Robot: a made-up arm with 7 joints. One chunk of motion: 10 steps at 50 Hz.
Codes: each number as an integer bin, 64 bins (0 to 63) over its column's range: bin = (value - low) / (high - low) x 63, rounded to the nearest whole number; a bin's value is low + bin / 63 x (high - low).
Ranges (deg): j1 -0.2..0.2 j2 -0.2..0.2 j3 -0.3..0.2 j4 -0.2..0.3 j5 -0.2..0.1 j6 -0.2..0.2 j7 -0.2..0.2
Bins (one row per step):
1: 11 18 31 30 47 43 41
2: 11 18 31 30 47 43 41
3: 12 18 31 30 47 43 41
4: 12 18 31 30 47 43 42
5: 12 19 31 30 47 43 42
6: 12 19 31 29 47 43 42
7: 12 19 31 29 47 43 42
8: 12 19 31 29 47 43 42
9: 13 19 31 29 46 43 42
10: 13 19 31 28 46 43 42
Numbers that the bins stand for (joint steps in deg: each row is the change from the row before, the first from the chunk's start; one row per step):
1: -0.130 -0.086 -0.054 0.038 0.024 0.073 0.060
2: -0.130 -0.086 -0.054 0.038 0.024 0.073 0.060
3: -0.124 -0.086 -0.054 0.038 0.024 0.073 0.060
4: -0.124 -0.086 -0.054 0.038 0.024 0.073 0.067
5: -0.124 -0.079 -0.054 0.038 0.024 0.073 0.067
6: -0.124 -0.079 -0.054 0.030 0.024 0.073 0.067
7: -0.124 -0.079 -0.054 0.030 0.024 0.073 0.067
8: -0.124 -0.079 -0.054 0.030 0.024 0.073 0.067
9: -0.117 -0.079 -0.054 0.030 0.019 0.073 0.067
10: -0.117 -0.079 -0.054 0.022 0.019 0.073 0.067

